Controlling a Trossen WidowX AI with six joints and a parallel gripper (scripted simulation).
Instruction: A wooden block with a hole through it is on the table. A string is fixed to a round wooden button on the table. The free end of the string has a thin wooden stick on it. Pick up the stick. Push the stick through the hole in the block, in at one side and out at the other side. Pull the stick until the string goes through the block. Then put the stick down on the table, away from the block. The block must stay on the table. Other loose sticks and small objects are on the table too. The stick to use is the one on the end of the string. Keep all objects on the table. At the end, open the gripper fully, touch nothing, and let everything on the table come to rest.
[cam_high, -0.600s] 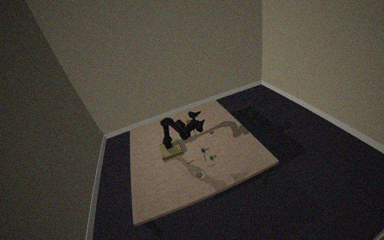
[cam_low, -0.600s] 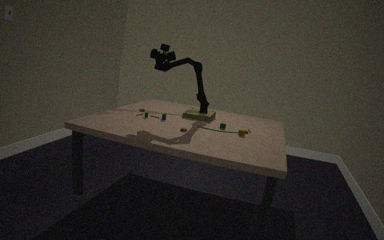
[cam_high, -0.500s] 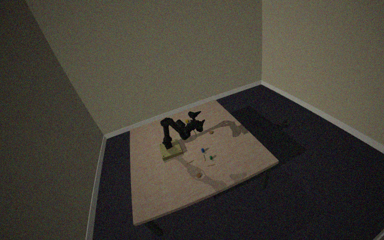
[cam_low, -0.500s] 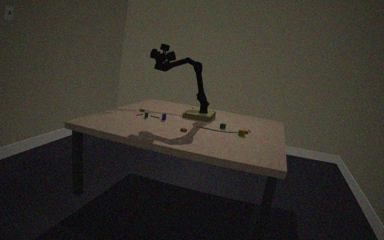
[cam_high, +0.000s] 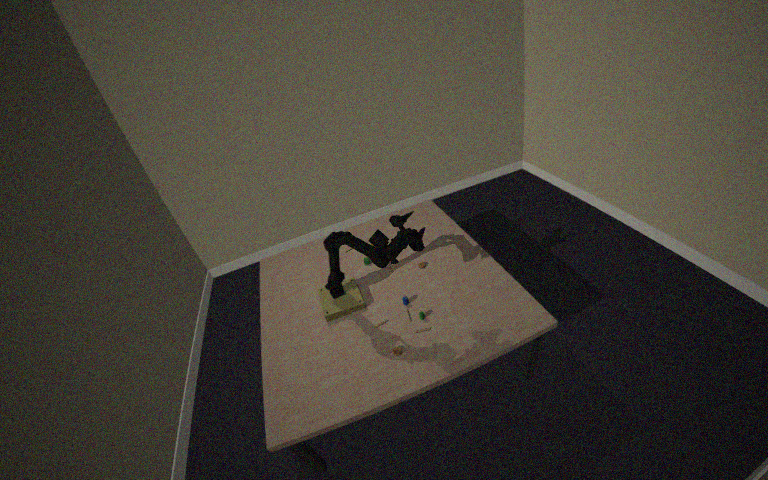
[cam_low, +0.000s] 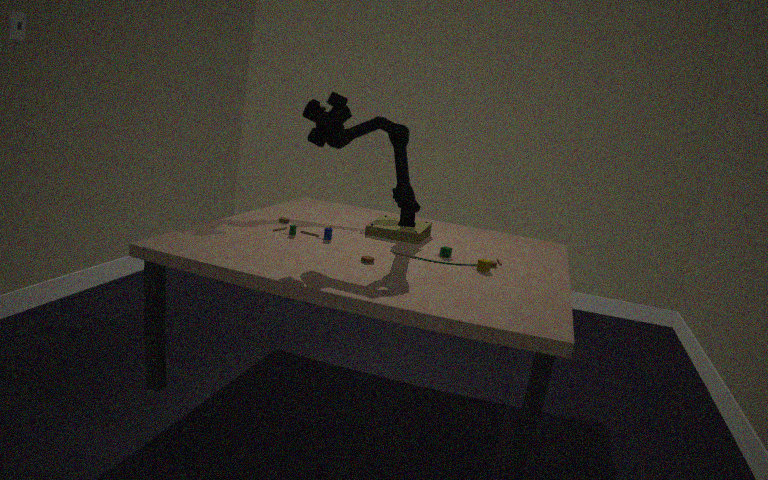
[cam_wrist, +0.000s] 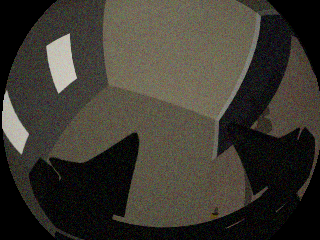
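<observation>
Now: gripper tip 430 mm to the right of the green block, 430 mm above it and 140 mm past it. Round my gripper tip: yellow block (560 mm to the left, 420 mm below, 20 mm behind); blue cylinder (420 mm below, 130 mm behind, 10 mm to the left); green cylinder (420 mm below, 120 mm behind, 110 mm to the right).
</observation>
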